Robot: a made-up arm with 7 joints.
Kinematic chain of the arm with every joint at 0, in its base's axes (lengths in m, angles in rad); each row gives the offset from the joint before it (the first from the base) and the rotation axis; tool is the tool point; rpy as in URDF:
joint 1: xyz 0 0 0.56 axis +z
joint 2: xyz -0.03 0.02 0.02 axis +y
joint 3: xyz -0.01 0 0.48 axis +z
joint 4: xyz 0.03 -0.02 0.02 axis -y
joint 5: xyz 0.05 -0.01 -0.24 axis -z
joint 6: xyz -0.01 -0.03 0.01 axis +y
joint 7: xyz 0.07 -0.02 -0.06 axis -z
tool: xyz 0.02 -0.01 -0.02 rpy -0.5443 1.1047 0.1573
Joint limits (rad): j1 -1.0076..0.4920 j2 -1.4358..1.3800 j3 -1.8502..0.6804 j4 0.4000..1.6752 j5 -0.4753..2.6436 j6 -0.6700..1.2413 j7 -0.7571..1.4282
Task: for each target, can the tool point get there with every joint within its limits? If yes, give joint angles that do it. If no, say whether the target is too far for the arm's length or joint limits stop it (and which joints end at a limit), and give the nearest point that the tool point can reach.
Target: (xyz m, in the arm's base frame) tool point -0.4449 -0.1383 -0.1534
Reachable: no: joint limits stop it (at a limit: joint 2, joint 3) | nearest point -0.4506 -0.1401 0.4025 | short by 0.556 m
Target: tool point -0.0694 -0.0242 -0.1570
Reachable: no: joint limits stop it (at a limit: joint 1, joint 2, joint 5) | nearest point 0.1338 -0.2452 0.3406 | short by 0.581 m
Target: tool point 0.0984 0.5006 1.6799
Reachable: no: too far | nearest point 0.0248 0.3076 1.2800 | short by 0.450 m
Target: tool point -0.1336 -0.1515 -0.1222
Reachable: no: joint limits stop it (at a limit: joint 1, joint 2, joint 5) | nearest point 0.0986 -0.2913 0.3395 | short by 0.535 m
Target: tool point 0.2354 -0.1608 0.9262
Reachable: yes | joints 0.1854 0.1125 -0.3142 0.7835 0.9716 -0.5130 -0.4963
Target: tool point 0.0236 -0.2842 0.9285
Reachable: yes | joints 0.2475 -0.4611 -0.8221 0.9864 0.0290 1.0506 0.3506
